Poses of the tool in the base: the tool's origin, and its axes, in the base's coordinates. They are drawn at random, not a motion.
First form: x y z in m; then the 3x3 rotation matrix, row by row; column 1 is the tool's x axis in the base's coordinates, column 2 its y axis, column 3 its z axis. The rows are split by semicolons.
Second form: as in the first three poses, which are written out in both.
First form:
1: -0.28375, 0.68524, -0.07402; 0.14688, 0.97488, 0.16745; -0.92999, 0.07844, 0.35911; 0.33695, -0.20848, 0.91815
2: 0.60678, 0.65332, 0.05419; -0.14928, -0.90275, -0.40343; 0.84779, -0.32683, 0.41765; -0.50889, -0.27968, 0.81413
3: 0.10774, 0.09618, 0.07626; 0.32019, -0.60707, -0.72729; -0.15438, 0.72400, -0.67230; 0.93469, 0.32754, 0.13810
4: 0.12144, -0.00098, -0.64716; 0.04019, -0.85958, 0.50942; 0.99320, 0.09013, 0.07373; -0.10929, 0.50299, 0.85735
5: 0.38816, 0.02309, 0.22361; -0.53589, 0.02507, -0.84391; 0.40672, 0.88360, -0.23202; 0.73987, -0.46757, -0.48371
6: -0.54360, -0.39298, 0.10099; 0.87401, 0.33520, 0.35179; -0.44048, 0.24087, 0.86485; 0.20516, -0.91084, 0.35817
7: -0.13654, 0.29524, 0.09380; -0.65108, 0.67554, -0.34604; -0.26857, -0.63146, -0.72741; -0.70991, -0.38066, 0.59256
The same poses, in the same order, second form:
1: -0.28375, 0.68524, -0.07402, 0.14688, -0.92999, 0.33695, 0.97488, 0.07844, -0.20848
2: 0.60678, 0.65332, 0.05419, -0.14928, 0.84779, -0.50889, -0.90275, -0.32683, -0.27968
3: 0.10774, 0.09618, 0.07626, 0.32019, -0.15438, 0.93469, -0.60707, 0.72400, 0.32754
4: 0.12144, -0.00098, -0.64716, 0.04019, 0.99320, -0.10929, -0.85958, 0.09013, 0.50299
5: 0.38816, 0.02309, 0.22361, -0.53589, 0.40672, 0.73987, 0.02507, 0.88360, -0.46757
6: -0.54360, -0.39298, 0.10099, 0.87401, -0.44048, 0.20516, 0.33520, 0.24087, -0.91084
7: -0.13654, 0.29524, 0.09380, -0.65108, -0.26857, -0.70991, 0.67554, -0.63146, -0.38066
